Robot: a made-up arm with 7 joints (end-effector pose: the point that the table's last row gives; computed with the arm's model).
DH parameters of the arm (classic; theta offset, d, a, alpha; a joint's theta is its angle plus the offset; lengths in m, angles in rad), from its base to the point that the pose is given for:
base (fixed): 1.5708 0 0.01 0
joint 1: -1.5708 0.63 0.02 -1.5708
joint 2: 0 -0.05 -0.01 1.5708
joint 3: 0 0.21 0.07 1.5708
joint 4: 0 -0.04 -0.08 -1.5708
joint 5: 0 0.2 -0.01 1.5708
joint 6: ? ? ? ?
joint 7: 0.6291 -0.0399 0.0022 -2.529
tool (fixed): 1.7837 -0.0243 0 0
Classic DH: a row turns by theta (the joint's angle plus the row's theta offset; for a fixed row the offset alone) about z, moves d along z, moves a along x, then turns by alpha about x.
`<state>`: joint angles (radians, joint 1 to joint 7).
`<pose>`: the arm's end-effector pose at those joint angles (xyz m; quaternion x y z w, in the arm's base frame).
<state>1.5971 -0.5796 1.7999 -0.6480 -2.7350 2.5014 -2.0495</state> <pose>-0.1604 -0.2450 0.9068 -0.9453 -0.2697 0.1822 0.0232</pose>
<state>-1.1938 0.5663 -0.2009 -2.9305 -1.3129 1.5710 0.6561</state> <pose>0.0434 -0.0968 0.4729 0.3351 0.4810 0.1786 0.7902</pose>
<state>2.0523 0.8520 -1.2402 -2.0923 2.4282 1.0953 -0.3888</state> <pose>0.2682 0.4140 0.6662 0.8315 -0.2437 0.2457 0.4345</pose>
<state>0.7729 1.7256 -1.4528 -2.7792 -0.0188 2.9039 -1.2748</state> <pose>0.2951 -0.1749 0.4794 0.1749 0.5742 0.5452 0.5852</pose>
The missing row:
joint 6: 0 -0.06 0.09 1.5708
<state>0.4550 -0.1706 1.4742 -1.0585 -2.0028 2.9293 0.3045</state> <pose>-0.2110 0.1517 0.8931 0.3387 0.6458 -0.3904 0.5619</pose>
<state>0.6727 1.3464 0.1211 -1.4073 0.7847 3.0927 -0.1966</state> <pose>0.3967 0.3136 0.5289 0.2013 -0.4341 0.5118 0.7135</pose>
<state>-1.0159 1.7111 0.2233 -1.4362 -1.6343 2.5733 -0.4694</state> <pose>0.2445 -0.1017 0.3444 0.3108 -0.0423 0.8242 0.4716</pose>
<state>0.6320 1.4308 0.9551 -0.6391 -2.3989 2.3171 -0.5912</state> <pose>0.2355 0.4050 0.5884 0.3391 0.0020 -0.9070 0.2497</pose>
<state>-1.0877 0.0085 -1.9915 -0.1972 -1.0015 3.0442 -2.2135</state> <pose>-0.0620 -0.1741 1.0376 0.5293 0.7489 -0.0672 0.3930</pose>
